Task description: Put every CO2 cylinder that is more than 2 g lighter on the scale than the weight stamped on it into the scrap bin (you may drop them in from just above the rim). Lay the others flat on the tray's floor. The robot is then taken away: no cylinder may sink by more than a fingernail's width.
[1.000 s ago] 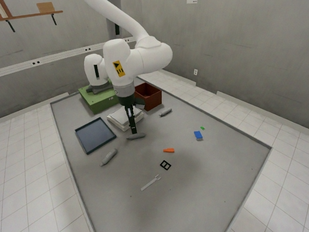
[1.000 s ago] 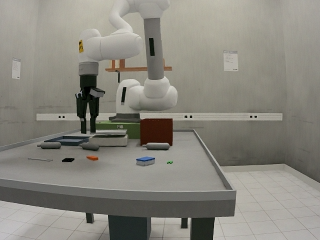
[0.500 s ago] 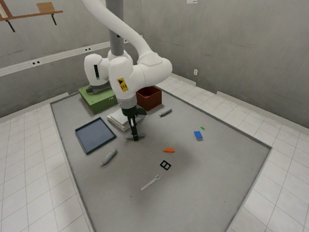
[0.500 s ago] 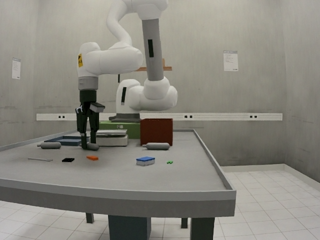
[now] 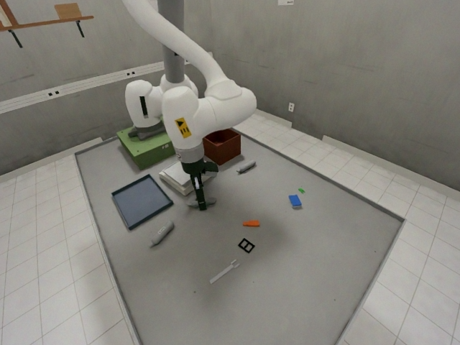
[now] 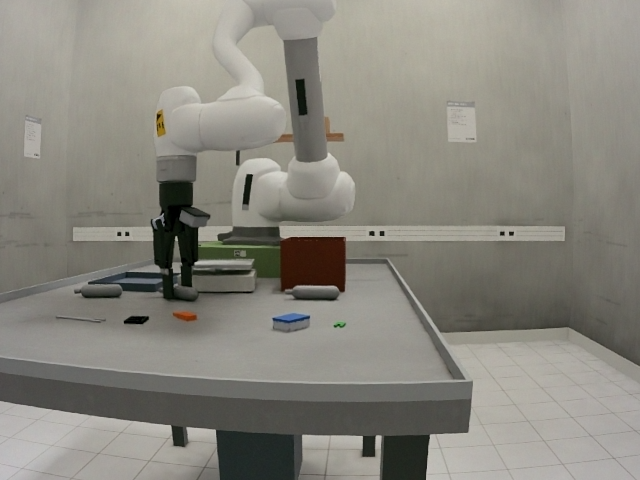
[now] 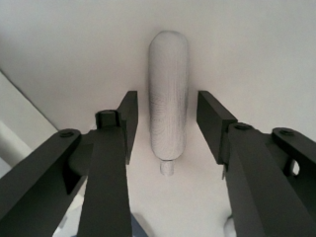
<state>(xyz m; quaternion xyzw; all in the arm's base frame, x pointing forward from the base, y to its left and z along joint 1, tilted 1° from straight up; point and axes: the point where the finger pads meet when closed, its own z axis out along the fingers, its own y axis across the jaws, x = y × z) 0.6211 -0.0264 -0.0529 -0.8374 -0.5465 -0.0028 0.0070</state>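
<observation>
The scale plate is 18 cm behind my hand, 4 cm to the left of it and 2 cm above it. From my hand the other things lie so: orange piece: 19 cm ahead, 9 cm to the left, 3 cm below; grey CO2 cylinder: 3 cm below, 2 cm to the right, 1 cm behind; white scale: 19 cm behind, 4 cm to the left.
</observation>
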